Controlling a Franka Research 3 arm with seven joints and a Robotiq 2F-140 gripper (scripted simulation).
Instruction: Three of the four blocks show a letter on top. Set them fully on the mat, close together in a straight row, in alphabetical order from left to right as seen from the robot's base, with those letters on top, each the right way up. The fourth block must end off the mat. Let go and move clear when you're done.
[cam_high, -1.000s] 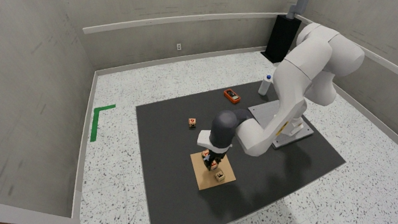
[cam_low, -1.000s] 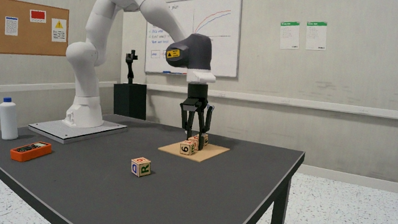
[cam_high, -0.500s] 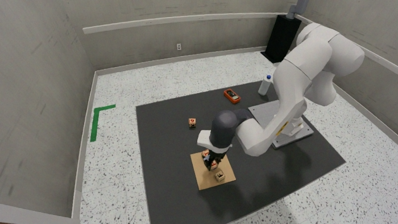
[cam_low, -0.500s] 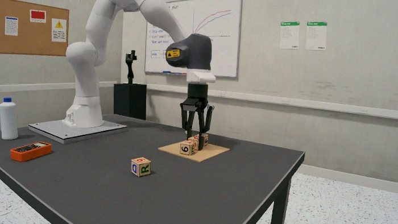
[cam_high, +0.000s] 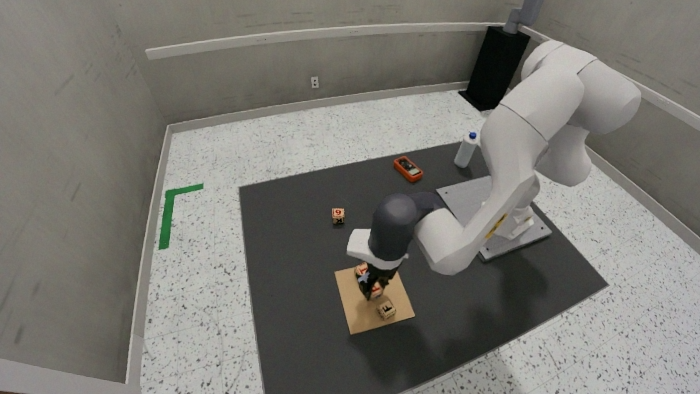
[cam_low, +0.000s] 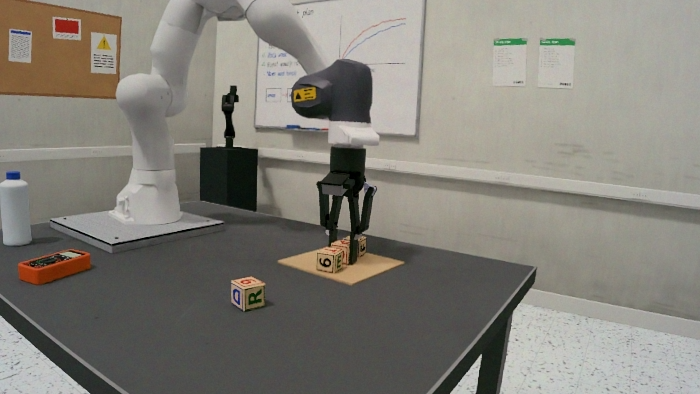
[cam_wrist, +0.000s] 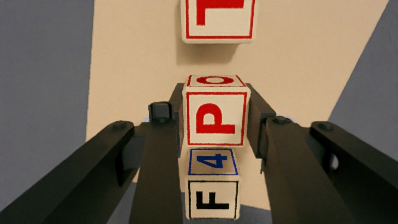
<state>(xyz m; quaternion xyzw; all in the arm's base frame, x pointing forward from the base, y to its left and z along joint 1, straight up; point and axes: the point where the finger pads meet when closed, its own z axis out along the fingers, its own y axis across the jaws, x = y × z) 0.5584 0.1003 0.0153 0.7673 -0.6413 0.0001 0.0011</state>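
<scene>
My gripper is now 40 mm above the tan mat. The rest, counted from my hand: white bottle (630 mm behind, 450 mm to the right, 40 mm above); orange meter (350 mm behind, 470 mm to the right, 20 mm below); T block (10 mm ahead, 70 mm to the right, 10 mm below).
</scene>
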